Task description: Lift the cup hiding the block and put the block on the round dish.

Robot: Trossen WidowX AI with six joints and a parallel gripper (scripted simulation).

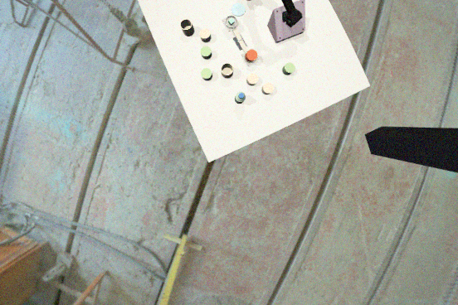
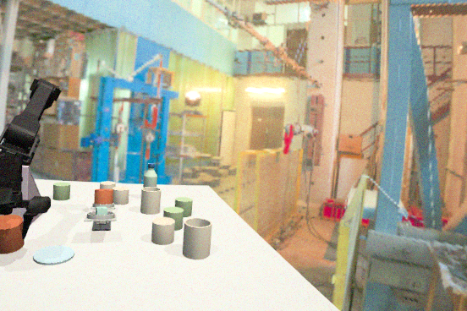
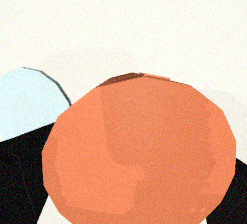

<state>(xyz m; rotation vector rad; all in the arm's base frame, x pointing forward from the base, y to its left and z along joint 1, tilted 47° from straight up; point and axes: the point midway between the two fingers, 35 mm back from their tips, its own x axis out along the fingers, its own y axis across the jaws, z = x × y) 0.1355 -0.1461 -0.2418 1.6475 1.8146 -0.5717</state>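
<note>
Now: the teal block 190 mm ahead of my gripper tip, 160 mm to the left of it and 20 mm above it. Also, from my gripper tip: orange cup: 20 mm to the right, 10 mm above; pale blue round dish: 90 mm ahead, 50 mm to the left, 60 mm below; blue-topped cylinder: 330 mm ahead, 650 mm to the left, 50 mm above.
</note>
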